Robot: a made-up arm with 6 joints.
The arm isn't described. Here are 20 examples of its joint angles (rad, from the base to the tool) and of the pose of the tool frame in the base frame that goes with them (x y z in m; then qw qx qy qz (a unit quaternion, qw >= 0)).
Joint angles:
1: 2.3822 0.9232 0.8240 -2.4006 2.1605 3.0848
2: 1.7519 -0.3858 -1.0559 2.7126 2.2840 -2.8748
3: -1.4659 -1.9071 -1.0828 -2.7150 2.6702 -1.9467
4: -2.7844 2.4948 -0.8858 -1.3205 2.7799 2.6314
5: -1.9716 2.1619 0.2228 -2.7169 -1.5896 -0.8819
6: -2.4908 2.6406 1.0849 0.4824 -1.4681 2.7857
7: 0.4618 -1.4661 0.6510 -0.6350 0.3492 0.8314
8: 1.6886 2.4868 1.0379 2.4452 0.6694 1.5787
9: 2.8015 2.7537 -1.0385 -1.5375 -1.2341 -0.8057
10: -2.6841 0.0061 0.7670 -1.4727 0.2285 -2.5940
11: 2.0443 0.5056 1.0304 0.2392 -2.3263 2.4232
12: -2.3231 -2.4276 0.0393 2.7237 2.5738 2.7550
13: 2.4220 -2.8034 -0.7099 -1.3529 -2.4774 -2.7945
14: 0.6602 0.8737 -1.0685 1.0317 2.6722 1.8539
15: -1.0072 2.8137 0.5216 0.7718 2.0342 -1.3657
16: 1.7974 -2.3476 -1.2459 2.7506 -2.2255 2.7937
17: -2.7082 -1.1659 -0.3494 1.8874 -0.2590 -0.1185
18: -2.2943 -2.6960 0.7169 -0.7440 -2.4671 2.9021
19: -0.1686 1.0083 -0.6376 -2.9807 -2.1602 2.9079
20: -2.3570 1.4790 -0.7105 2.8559 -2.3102 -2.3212
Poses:
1: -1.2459 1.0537 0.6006 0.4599 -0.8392 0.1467 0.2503
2: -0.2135 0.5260 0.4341 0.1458 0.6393 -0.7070 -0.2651
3: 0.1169 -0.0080 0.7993 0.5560 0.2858 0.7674 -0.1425
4: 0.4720 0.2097 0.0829 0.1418 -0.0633 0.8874 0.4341
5: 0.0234 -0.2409 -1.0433 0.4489 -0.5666 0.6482 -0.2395
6: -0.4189 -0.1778 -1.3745 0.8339 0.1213 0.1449 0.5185
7: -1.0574 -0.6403 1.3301 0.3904 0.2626 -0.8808 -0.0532
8: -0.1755 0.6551 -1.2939 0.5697 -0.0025 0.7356 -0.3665
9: 0.4325 -0.1486 0.3483 0.6632 -0.1333 -0.0218 -0.7362
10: -0.7595 -0.3601 1.7125 0.2749 0.2551 -0.7651 0.5234
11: -0.4601 1.1681 1.5395 0.4816 0.6319 0.2974 -0.5294
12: 0.9998 0.8987 0.3567 0.4939 0.0771 0.0093 -0.8661
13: 0.5160 -0.4158 0.5655 0.2495 -0.2194 0.8124 0.4791
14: 0.2858 0.1395 -0.1851 0.7215 -0.2715 -0.5990 0.2166
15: -0.2748 0.2647 -1.2295 0.5888 0.7903 -0.1049 -0.1336
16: -0.0873 -0.1433 0.7369 0.1260 -0.8578 0.4957 0.0505
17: 0.0904 -0.0017 1.4644 0.2651 0.3235 -0.6054 0.6772
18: 0.8225 1.0721 -0.5552 0.4807 0.4681 -0.7389 -0.0624
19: 0.5610 0.0315 -0.2946 0.9598 0.1175 -0.2537 0.0243
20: -0.0481 -0.2200 -0.4652 0.2169 -0.1917 0.4358 -0.8522
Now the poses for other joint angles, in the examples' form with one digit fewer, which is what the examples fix.
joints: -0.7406 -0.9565 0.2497 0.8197 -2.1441 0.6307
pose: -0.311 0.167 1.767 0.647 -0.013 0.560 -0.518
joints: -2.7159 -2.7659 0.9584 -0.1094 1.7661 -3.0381
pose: 0.996 0.590 -0.940 0.362 -0.169 0.903 0.158
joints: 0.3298 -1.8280 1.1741 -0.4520 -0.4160 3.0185
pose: -1.623 -0.676 0.332 0.137 -0.219 -0.319 -0.912
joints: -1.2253 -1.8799 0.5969 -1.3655 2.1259 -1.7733
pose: -0.520 1.369 0.831 0.364 0.168 0.224 -0.888
